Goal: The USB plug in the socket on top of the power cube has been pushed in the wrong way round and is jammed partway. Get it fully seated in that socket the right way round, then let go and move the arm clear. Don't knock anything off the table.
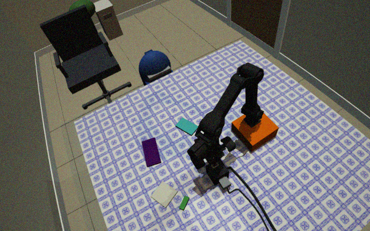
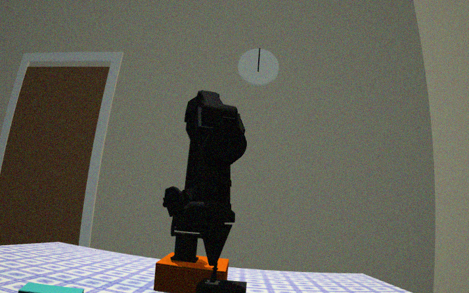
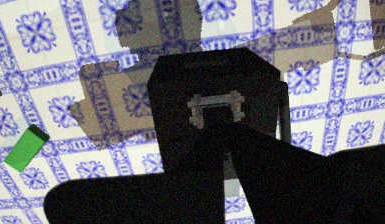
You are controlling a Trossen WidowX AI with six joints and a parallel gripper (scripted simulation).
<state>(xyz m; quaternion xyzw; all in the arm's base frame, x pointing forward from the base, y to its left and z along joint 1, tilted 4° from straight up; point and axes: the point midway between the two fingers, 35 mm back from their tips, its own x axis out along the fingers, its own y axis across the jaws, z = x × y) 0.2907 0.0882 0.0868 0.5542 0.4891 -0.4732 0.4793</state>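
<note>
Right now my gripper tip is 20 mm above the USB plug. The rest, counted from my gripper tip: USB socket: 40 mm below; then green block: 200 mm ahead, 100 mm below, 50 mm to the left; then beige block: 260 mm ahead, 100 mm below, 40 mm to the right.
</note>
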